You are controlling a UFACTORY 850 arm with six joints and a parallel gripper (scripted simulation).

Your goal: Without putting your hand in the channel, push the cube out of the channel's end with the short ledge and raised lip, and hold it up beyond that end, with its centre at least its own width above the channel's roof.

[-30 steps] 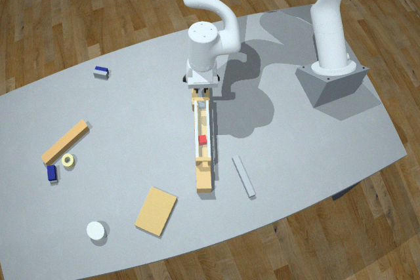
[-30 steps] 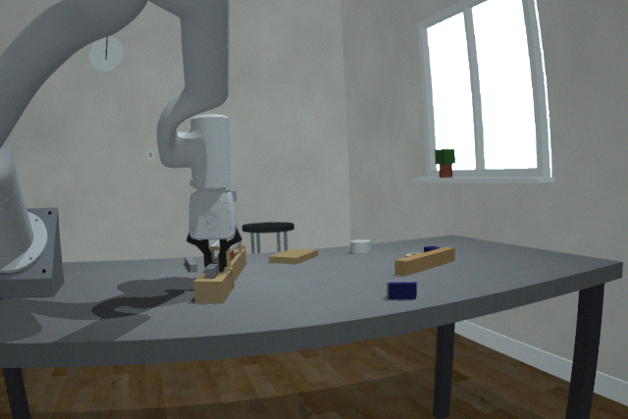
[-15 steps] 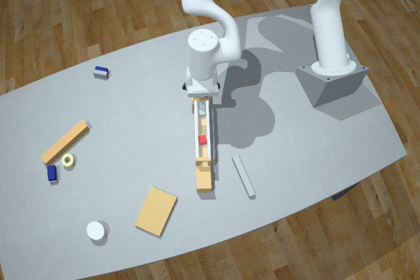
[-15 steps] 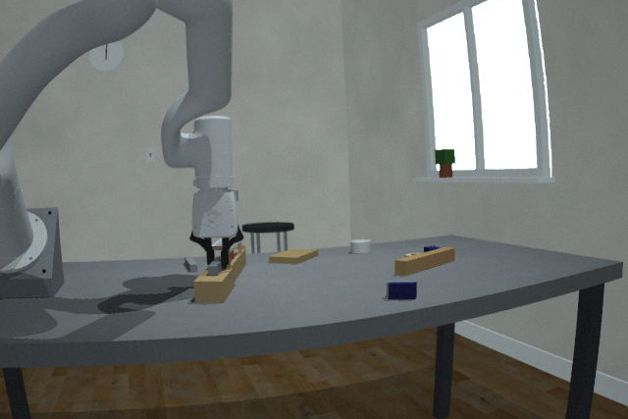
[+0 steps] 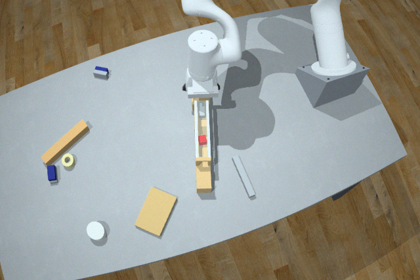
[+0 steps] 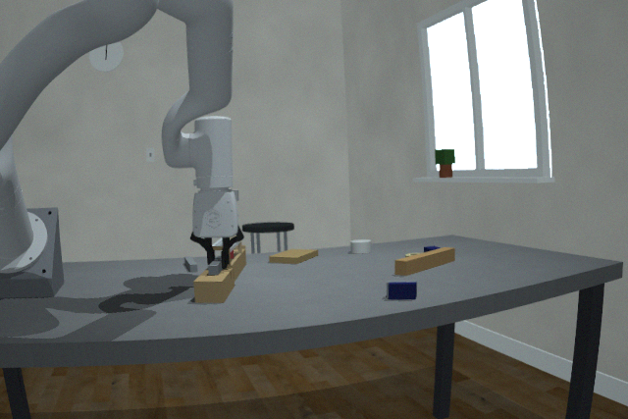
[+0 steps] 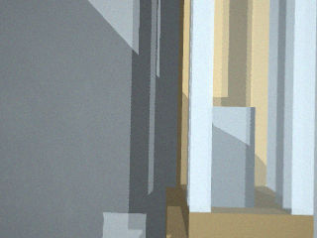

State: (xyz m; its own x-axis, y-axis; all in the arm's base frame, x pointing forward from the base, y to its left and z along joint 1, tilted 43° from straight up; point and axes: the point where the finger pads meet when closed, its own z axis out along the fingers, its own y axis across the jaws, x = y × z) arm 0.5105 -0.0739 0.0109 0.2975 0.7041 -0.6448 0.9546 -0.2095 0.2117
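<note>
My hand is 30 cm to the right of the pale grey bar, 6 cm above it and 4 cm past it. The rest, counted from my hand: channel: 12 cm to the left, 4 cm ahead, 1 cm below; then flat wooden board: 33 cm to the left, 27 cm ahead, 6 cm below; then red cube: 15 cm to the left, 5 cm ahead, 1 cm below.
</note>
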